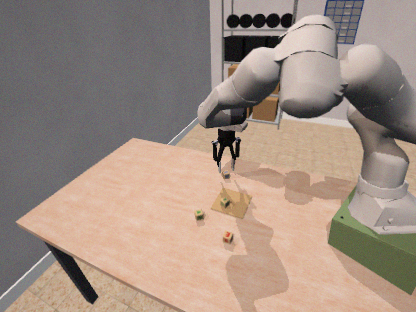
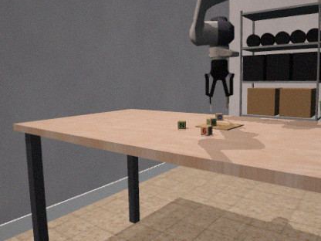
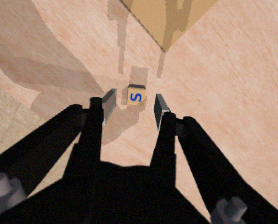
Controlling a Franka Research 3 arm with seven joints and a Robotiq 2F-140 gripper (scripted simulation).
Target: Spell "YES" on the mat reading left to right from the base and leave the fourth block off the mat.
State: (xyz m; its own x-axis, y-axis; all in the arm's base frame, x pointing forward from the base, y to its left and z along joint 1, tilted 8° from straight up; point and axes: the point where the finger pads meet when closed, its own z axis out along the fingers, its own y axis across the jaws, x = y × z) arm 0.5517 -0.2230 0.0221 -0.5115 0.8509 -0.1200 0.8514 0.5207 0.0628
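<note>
Right now my hand is 6 cm above the S block. The rest, counted from my hand: green N block 5 cm ahead, 28 cm to the left, 6 cm below; Y block 4 cm behind, 19 cm to the left, 5 cm below; tan mat 6 cm behind, 16 cm to the left, 7 cm below.
</note>
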